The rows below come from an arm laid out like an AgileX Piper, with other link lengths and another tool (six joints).
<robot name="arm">
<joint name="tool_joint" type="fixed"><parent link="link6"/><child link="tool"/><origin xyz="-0.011 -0.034 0.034" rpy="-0.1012 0 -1.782"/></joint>
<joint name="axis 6" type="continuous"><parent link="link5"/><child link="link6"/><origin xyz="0 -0.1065 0" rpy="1.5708 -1.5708 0"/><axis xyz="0 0 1"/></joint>
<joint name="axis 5" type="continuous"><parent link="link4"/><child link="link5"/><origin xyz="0 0 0" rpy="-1.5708 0 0"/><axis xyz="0 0 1"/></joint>
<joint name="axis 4" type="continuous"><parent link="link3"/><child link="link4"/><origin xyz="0.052 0.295 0" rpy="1.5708 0 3.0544"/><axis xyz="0 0 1"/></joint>
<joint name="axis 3" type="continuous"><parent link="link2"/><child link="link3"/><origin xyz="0.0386 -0.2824 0"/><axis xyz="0 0 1"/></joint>
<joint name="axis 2" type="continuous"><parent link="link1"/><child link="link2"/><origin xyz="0 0 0" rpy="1.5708 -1.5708 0"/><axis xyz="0 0 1"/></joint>
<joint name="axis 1" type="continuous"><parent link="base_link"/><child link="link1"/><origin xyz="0 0 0.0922" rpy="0 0 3.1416"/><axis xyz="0 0 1"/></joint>
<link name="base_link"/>
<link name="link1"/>
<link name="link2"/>
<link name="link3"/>
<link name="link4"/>
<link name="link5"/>
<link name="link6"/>
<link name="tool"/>
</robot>
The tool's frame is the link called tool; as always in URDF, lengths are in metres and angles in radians. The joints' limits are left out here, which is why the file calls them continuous.
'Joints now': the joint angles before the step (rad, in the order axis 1, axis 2, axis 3, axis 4, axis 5, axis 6). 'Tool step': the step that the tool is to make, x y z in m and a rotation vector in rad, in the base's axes. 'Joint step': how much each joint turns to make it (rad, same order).
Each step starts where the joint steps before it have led.
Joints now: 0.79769 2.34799 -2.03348 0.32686 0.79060 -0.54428
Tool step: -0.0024 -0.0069 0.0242 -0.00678 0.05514 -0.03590
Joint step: -0.01148 -0.01949 -0.05293 -0.00899 0.10452 0.07134
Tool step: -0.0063 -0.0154 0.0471 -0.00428 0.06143 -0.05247
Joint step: -0.01877 -0.05428 -0.06839 -0.01196 0.15224 0.09731
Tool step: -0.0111 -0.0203 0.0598 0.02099 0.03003 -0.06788
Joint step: -0.01837 -0.08591 -0.05510 -0.01184 0.12679 0.10312
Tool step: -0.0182 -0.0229 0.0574 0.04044 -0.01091 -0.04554
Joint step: -0.01178 -0.11874 0.00253 -0.00582 0.06679 0.06274
